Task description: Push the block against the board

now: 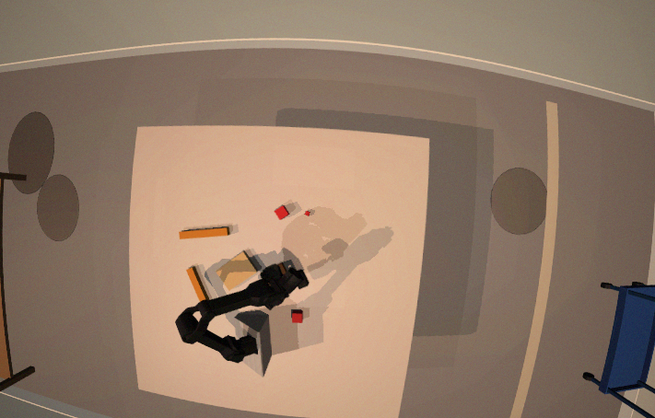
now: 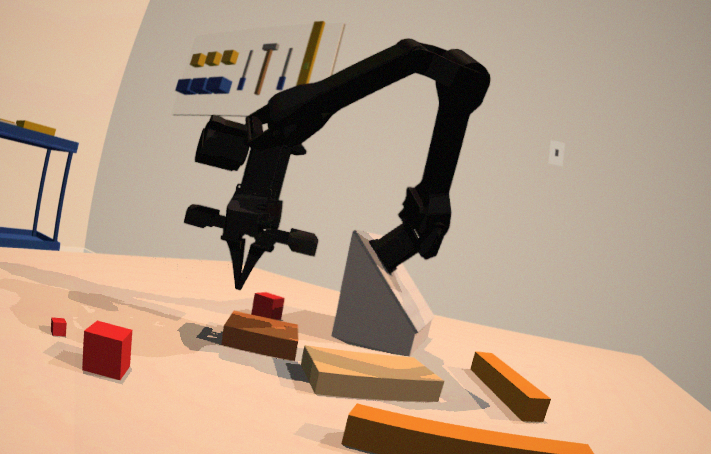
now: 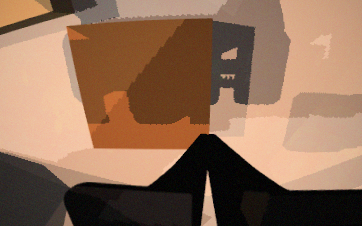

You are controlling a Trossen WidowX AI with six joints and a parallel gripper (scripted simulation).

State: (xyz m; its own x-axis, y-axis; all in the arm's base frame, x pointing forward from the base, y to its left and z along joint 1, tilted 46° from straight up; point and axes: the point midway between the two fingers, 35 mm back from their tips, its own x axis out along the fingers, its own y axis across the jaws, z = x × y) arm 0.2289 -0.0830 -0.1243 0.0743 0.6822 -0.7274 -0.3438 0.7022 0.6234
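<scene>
Now: the square block 50 mm to the left of my gripper tip and 50 mm below it. The rest, counted from my gripper tip: tiny red cube (250 mm ahead, 100 mm to the right, 60 mm below).
</scene>
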